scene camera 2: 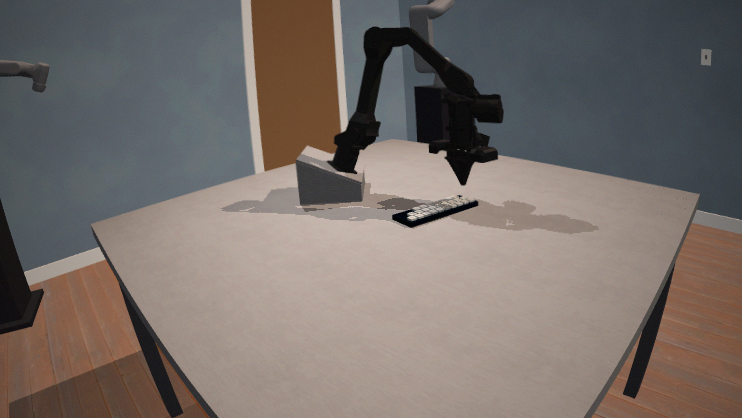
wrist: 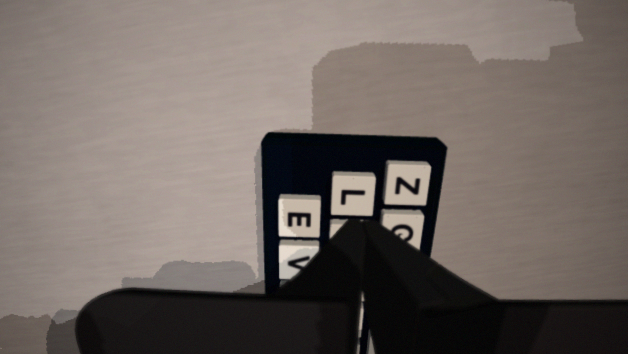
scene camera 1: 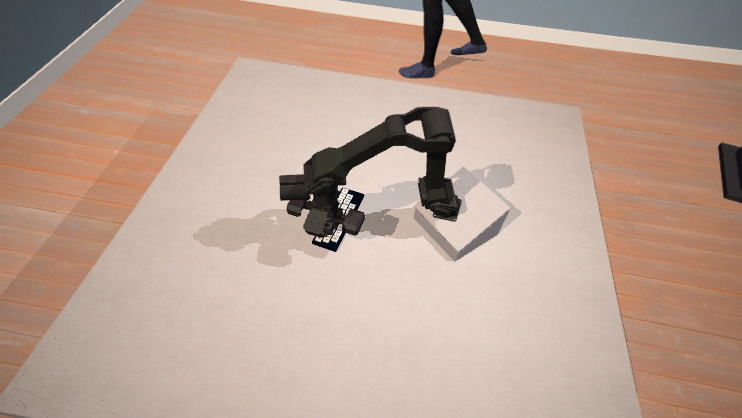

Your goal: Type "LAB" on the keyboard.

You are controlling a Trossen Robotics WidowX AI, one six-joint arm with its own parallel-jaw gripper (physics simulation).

Scene:
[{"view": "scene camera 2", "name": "my gripper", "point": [463,185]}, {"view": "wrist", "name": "my gripper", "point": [360,234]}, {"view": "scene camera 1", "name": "my gripper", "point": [326,232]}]

